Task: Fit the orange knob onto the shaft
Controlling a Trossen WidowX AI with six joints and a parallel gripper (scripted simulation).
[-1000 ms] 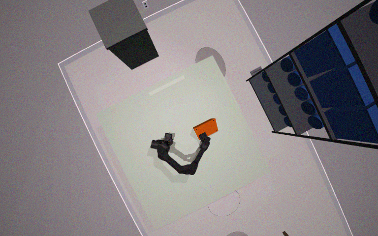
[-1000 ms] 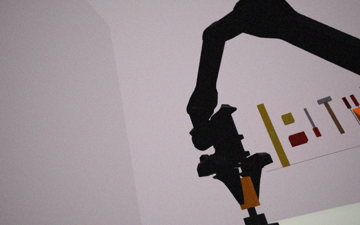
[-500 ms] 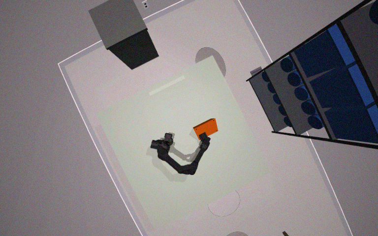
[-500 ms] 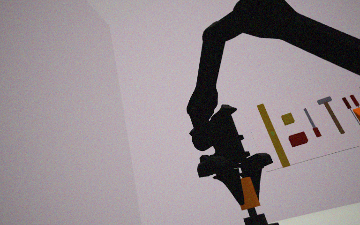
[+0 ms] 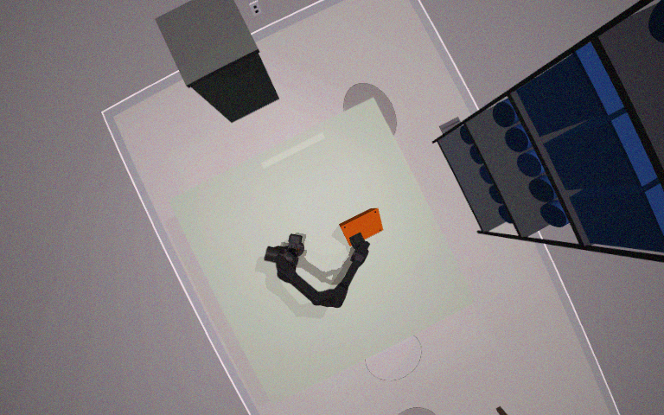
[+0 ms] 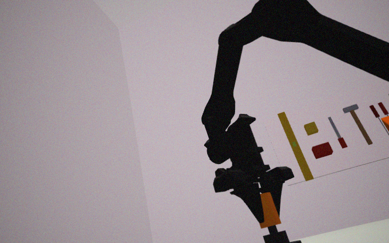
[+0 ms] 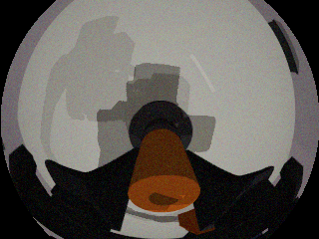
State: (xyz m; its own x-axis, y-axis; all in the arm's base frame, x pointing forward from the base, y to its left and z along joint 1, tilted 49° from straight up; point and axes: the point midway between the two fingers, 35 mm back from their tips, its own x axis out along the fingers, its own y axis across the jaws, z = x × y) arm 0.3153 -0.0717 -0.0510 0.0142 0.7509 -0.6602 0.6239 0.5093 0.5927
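The dark round pedestal is 3 cm below my gripper tip. Also, from my gripper tip: orange knob 2 cm above.
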